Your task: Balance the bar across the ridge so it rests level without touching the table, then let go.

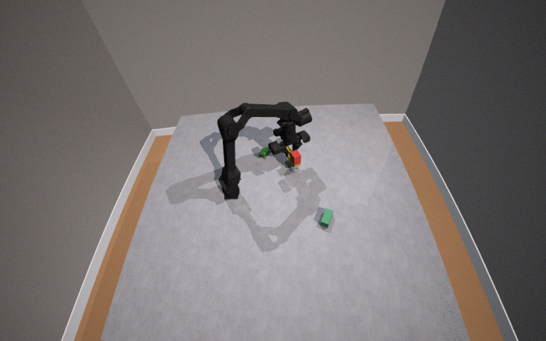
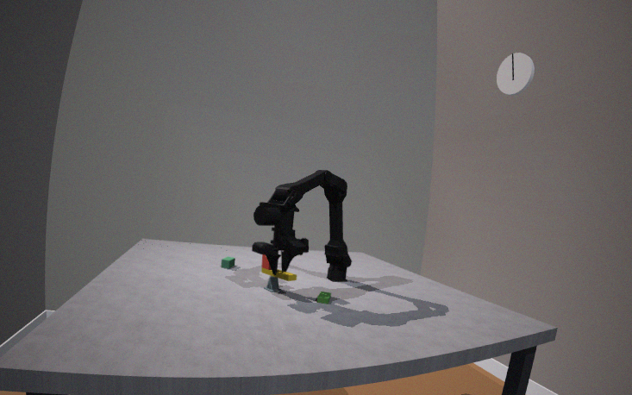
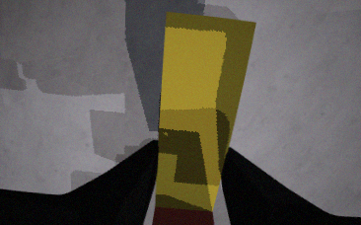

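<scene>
Right now the yellow bar is 1 cm ahead of my gripper tip, 3 cm to the right of it and 2 cm above it. Round my gripper tip: bright green block: 13 cm behind, 8 cm to the left, 5 cm below; then darker green block: 14 cm ahead, 32 cm to the right, 4 cm below.
</scene>
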